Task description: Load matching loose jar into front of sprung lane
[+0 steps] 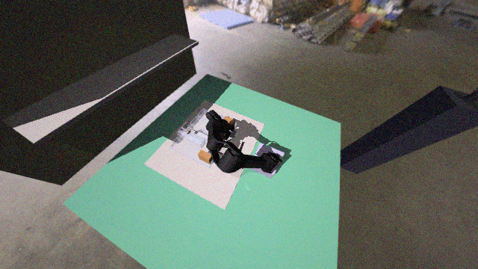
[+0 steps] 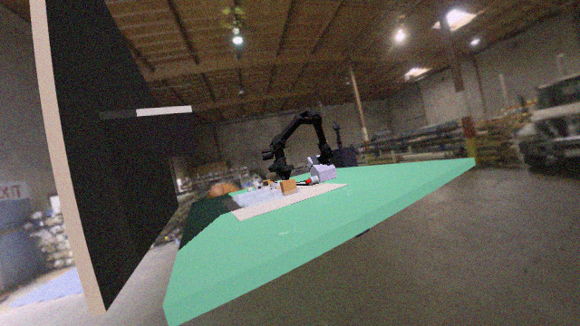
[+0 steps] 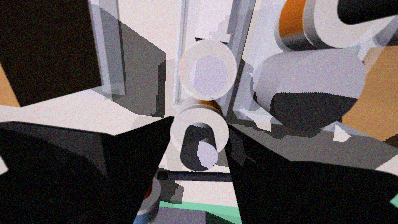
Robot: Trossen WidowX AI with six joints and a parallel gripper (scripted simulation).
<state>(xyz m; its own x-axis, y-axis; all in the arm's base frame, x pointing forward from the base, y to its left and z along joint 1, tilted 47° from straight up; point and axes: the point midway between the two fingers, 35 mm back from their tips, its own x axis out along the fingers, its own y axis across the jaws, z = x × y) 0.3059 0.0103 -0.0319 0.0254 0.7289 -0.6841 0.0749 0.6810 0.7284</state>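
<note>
My gripper tip is 18 cm short of the rack, 1 cm to the right of it and 3 cm above it. From my gripper tip the other things lie so: grey shelf: 54 cm ahead, 3 cm to the right, 32 cm above.
</note>
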